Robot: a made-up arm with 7 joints.
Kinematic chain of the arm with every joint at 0, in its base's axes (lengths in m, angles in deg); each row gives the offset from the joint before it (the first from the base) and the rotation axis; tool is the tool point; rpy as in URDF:
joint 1: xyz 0 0 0.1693 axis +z
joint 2: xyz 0 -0.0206 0.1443 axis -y
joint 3: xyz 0 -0.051 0.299 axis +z
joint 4: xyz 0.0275 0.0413 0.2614 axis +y
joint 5: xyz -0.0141 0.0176 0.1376 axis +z
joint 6: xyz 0 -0.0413 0.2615 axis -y
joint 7: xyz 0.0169 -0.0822 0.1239 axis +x
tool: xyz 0 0 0 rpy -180 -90 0
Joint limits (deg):
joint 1: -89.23..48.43
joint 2: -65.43..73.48
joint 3: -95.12..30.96
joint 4: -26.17..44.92
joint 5: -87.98..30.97
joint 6: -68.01..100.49
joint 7: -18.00..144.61
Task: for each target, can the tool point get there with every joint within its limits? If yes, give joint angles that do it. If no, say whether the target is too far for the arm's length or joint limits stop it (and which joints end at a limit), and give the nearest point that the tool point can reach.
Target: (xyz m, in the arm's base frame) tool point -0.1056 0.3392 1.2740
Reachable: yes | joints -70.96 12.20 -25.94 -2.77 -31.90 67.51 117.20
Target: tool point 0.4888 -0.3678 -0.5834
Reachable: no: joint limits stop it (at a limit: joint 2, joint 4, joint 5, joint 6) | nearest point 0.6974 -0.5248 0.2282 | short by 0.853 m
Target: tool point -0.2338 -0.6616 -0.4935
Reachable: no: joint limits stop it (at a limit: joint 1, joint 2, joint 4, joint 5, joint 6) | nearest point -0.1335 -0.8702 0.2337 | short by 0.763 m
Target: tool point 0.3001 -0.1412 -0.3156
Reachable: no: joint limits stop it (at a limit: joint 2, joint 4, joint 5, joint 6) | nearest point 0.7881 -0.3708 0.2294 | short by 0.767 m
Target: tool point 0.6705 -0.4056 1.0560
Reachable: yes | joints -25.81 -53.50 -4.20 -4.21 -73.35 -9.13 43.50
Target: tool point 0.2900 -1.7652 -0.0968
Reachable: no: too far | nearest point 0.1624 -0.9886 0.2910 | short by 0.877 m
